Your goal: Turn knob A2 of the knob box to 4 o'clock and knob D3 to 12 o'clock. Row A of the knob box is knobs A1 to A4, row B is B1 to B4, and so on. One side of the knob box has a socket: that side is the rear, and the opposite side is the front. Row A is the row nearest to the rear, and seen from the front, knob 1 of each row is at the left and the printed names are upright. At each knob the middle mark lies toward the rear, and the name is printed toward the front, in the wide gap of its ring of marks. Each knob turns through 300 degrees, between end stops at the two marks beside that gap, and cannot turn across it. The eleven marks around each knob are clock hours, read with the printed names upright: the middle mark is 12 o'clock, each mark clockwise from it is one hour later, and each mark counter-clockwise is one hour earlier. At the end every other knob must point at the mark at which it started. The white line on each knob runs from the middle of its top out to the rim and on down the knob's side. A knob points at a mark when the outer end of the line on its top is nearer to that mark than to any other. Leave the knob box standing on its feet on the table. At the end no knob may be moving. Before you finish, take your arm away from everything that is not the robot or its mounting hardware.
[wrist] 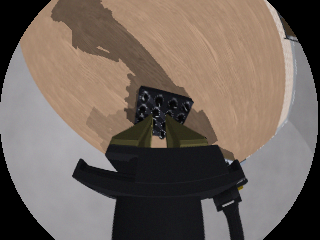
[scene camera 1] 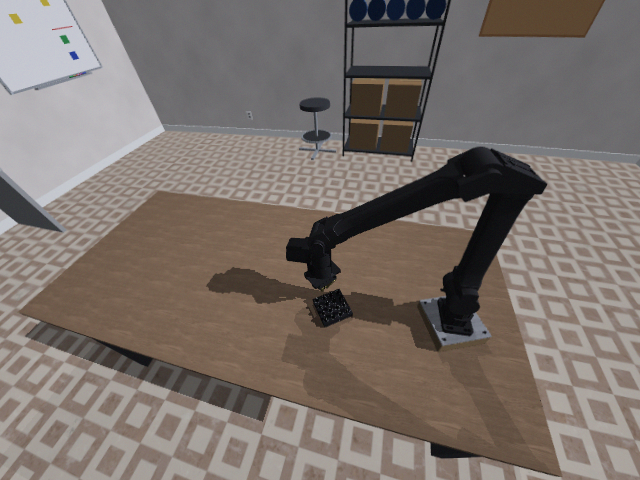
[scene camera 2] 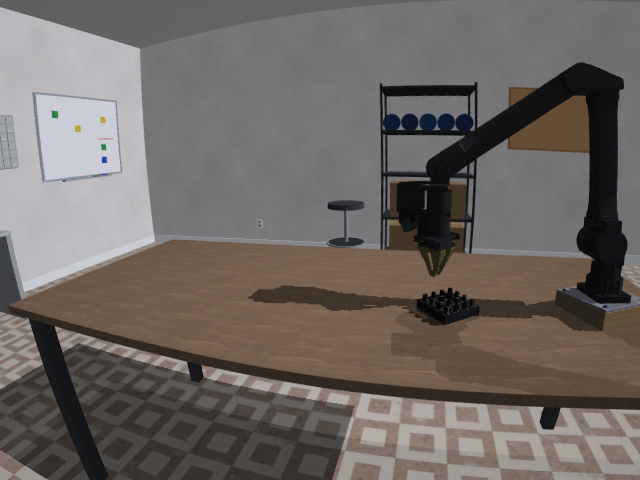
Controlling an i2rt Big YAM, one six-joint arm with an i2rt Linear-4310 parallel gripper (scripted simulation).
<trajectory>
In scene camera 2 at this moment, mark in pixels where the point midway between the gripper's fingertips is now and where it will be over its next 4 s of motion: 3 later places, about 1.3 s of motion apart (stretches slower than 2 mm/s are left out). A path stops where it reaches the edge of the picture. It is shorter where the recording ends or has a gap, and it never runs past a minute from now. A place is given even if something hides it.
My gripper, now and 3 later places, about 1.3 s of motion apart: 434, 275; 433, 289; 435, 291; 436, 281
</trajectory>
